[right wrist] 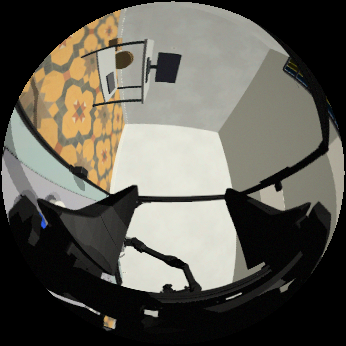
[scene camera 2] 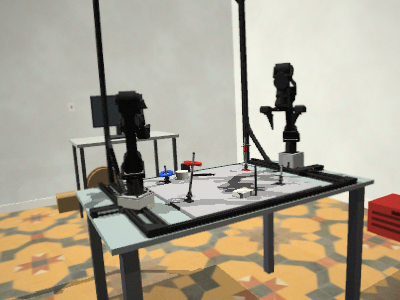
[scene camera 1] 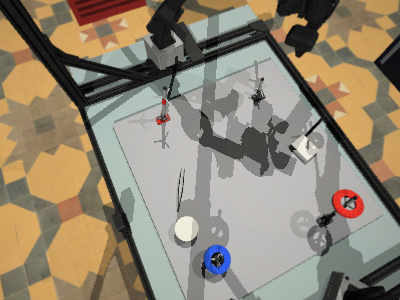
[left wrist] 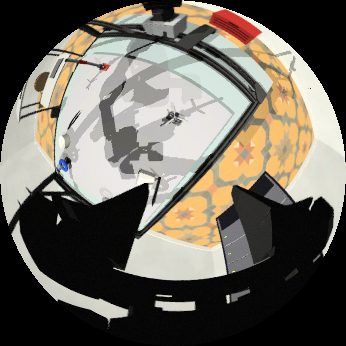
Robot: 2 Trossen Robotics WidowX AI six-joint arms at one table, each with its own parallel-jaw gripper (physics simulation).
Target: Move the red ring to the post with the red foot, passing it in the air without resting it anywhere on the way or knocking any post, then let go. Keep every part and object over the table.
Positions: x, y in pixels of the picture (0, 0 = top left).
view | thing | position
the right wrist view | my right gripper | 183, 191
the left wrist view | my left gripper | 192, 188
